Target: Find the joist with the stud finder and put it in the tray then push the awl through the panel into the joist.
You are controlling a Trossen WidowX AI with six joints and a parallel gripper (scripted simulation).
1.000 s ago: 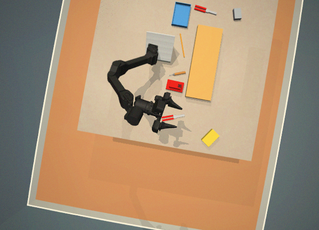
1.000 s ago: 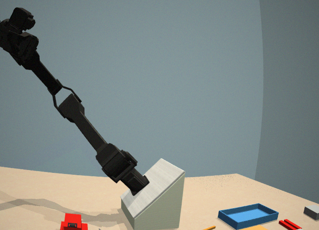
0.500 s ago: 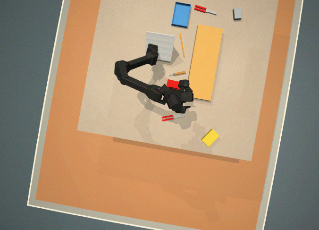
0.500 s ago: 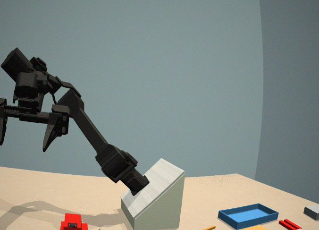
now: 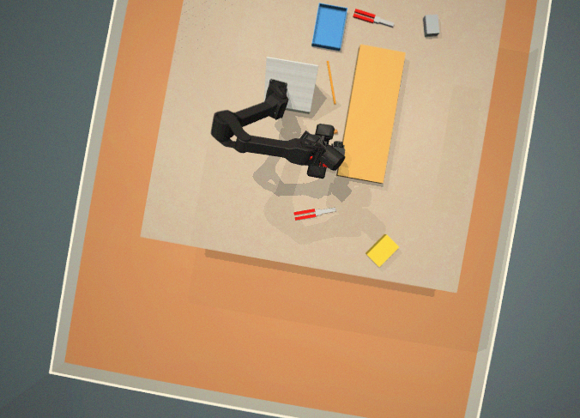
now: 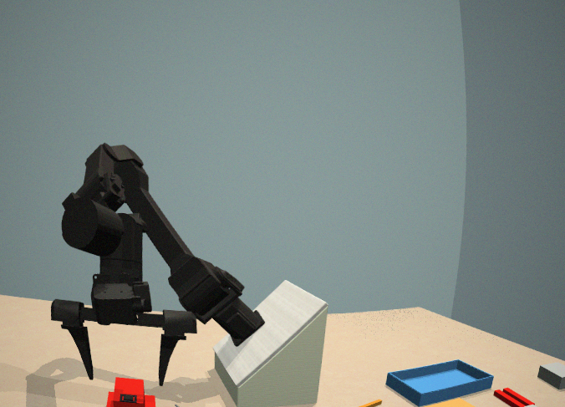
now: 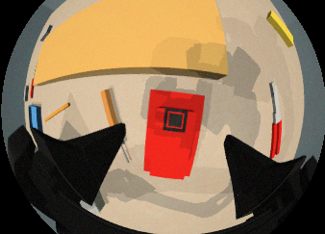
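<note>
The red stud finder is 10 mm behind my gripper tip and 30 mm below it. The rest, counted from my gripper tip: awl 40 mm behind, 90 mm to the left, 70 mm below; then thin orange stick 40 mm behind, 300 mm to the left, 70 mm below; then yellow block 310 mm ahead, 300 mm to the right, 60 mm below.
</note>
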